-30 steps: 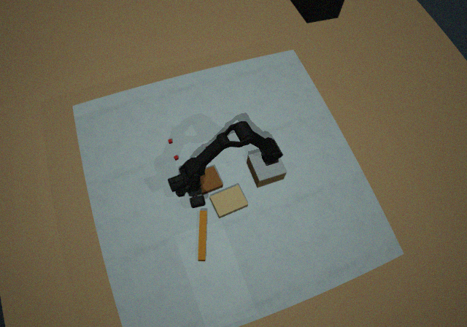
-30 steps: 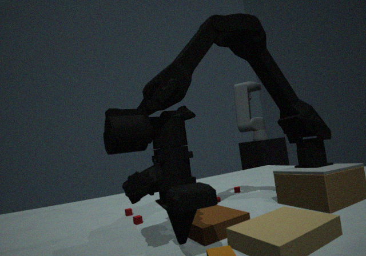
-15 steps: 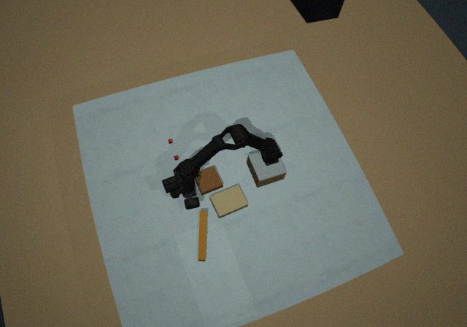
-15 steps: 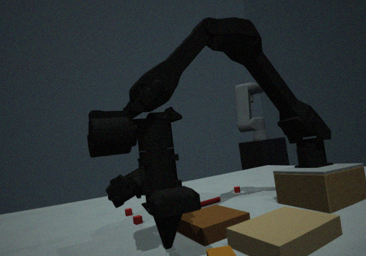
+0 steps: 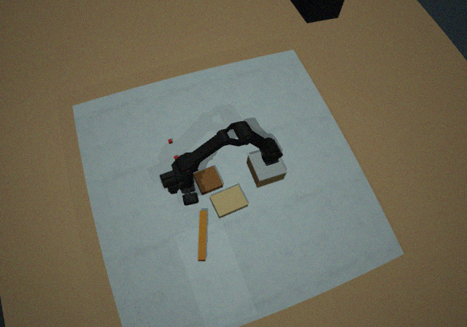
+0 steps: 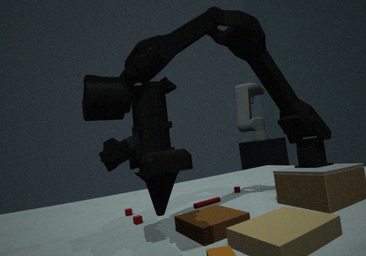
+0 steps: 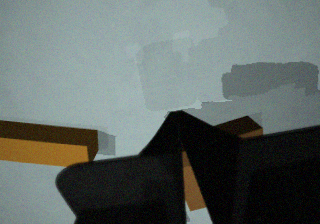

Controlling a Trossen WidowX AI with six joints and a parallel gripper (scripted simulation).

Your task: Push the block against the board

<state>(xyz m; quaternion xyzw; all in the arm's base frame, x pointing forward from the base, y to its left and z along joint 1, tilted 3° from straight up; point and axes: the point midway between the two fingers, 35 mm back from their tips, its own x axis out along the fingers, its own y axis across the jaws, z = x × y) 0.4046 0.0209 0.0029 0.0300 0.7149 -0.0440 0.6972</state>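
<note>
Now: gripper tip 110 mm past the dark brown square block, 50 mm above it and 40 mm to the left of it. Also, from my gripper tip: orange bar (200 mm to the left, 50 mm below); then tan block (160 mm behind, 90 mm to the left, 50 mm below); then red rod (200 mm to the right, 200 mm behind, 50 mm below).
</note>
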